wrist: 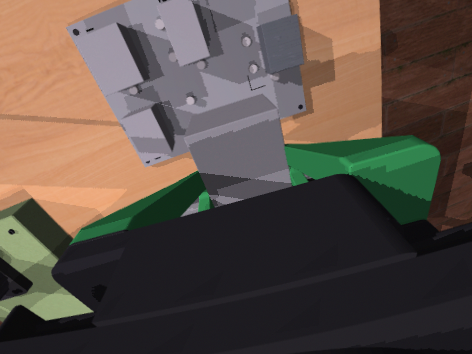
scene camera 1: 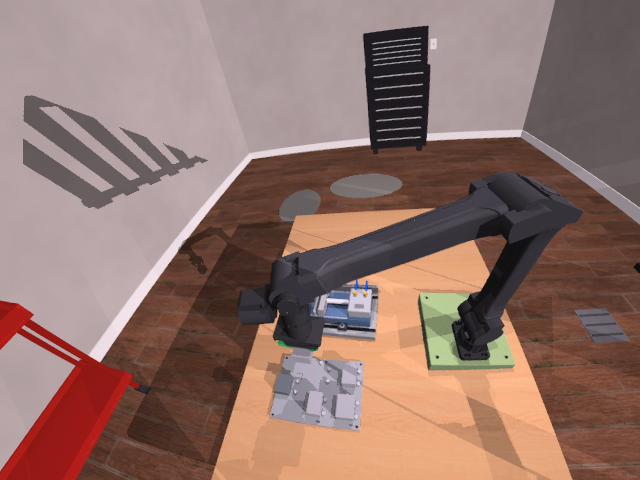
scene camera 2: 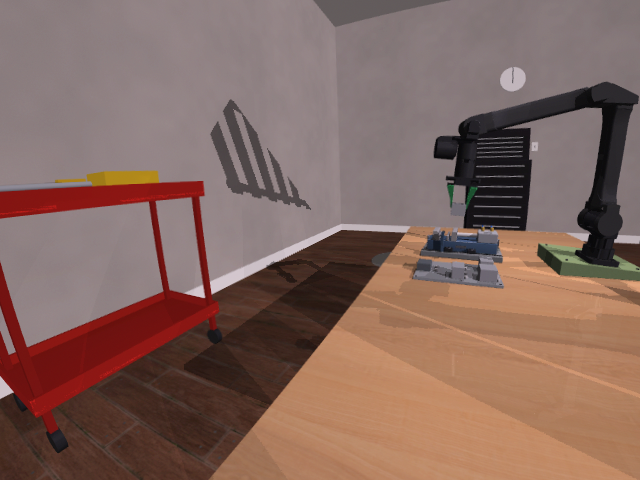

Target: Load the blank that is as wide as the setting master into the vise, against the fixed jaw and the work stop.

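Pixels of known places: gripper, fingertip midpoint: (wrist: 245, 166) (scene camera 1: 304, 347) (scene camera 2: 458, 208); arm's base, origin of the base link: (scene camera 1: 469, 340) (scene camera 2: 595, 260).
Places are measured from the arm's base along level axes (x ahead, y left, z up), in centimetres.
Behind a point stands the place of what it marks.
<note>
My gripper (scene camera 1: 299, 347) @(x 45.8, y 9.2, z 16.9 cm) (scene camera 2: 459, 198) @(x 45.8, y 9.2, z 16.9 cm) (wrist: 245, 166) @(x 45.8, y 9.2, z 16.9 cm) is shut on a light grey rectangular blank (scene camera 2: 458, 209) @(x 45.9, y 12.4, z 17.0 cm) (wrist: 240, 150) @(x 45.8, y 11.0, z 18.6 cm), which hangs between its green fingers above the grey plate (scene camera 1: 284, 408) @(x 54.5, y 19.7, z -3.0 cm) (wrist: 225, 86) @(x 47.5, y 10.9, z -3.0 cm). A darker grey block (scene camera 1: 282, 384) @(x 55.6, y 13.6, z -0.5 cm) (scene camera 2: 424, 265) @(x 55.5, y 15.9, z -1.1 cm) (wrist: 281, 44) @(x 55.3, y 13.3, z -0.5 cm), apparently the setting master, stands at the plate's edge. The blue vise (scene camera 1: 343, 315) @(x 38.5, y -8.9, z 2.2 cm) (scene camera 2: 460, 246) @(x 43.0, y -8.0, z 0.4 cm) stands behind the plate, partly covered by the arm in scene camera 1. Its large light grey jaw block (scene camera 1: 360, 304) @(x 32.7, y -10.6, z 6.0 cm) (scene camera 2: 487, 236) @(x 33.5, y -8.0, z 4.8 cm) is at the right. I cannot make out the work stop.
Three other light grey blanks stand on the plate: one (scene camera 1: 314, 403) @(x 45.1, y 18.3, z 0.6 cm) (wrist: 185, 32) @(x 45.3, y 18.0, z 0.6 cm) near the middle, a large one (scene camera 1: 345, 406) @(x 36.7, y 18.6, z 0.6 cm) (wrist: 110, 57) @(x 37.0, y 18.7, z 0.6 cm) and another (scene camera 1: 348, 378) @(x 36.2, y 11.0, z 0.6 cm) (wrist: 150, 127) @(x 37.0, y 10.4, z 0.6 cm). Small round pins rise around them. The arm's green base (scene camera 1: 434, 330) @(x 10.0, y -3.6, z 0.8 cm) (scene camera 2: 563, 263) @(x 12.4, y 7.2, z 0.1 cm) is at the right. A red cart (scene camera 2: 124, 192) stands left.
</note>
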